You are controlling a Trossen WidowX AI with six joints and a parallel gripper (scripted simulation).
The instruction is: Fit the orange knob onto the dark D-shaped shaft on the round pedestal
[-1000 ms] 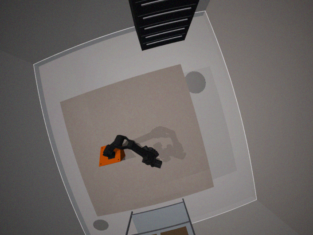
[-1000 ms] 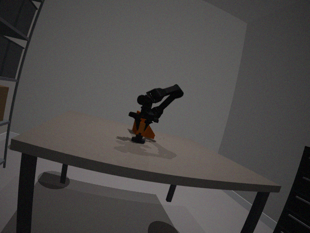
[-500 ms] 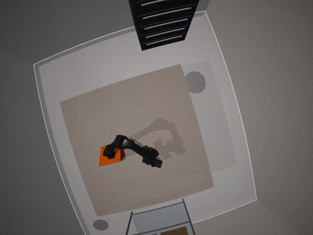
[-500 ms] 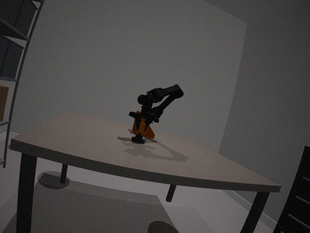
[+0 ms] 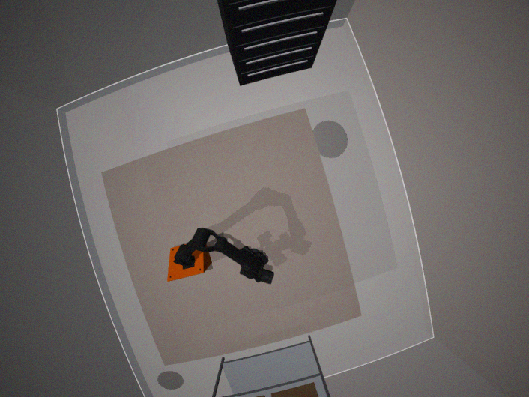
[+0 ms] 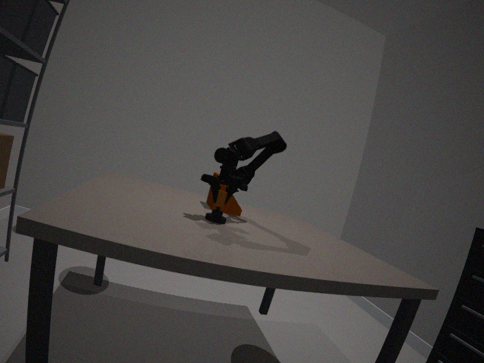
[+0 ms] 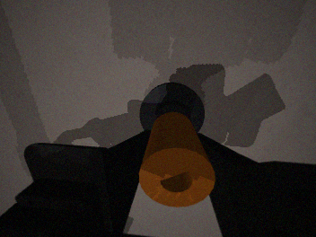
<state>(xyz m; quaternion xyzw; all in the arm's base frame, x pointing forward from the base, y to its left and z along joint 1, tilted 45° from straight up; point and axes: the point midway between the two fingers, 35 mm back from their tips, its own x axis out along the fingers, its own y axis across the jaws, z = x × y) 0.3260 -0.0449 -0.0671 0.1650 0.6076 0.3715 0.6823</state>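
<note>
Right now my gripper tip is 2 cm below the orange knob. From my gripper tip the other things lie so: round dark pedestal: 4 cm below.
</note>
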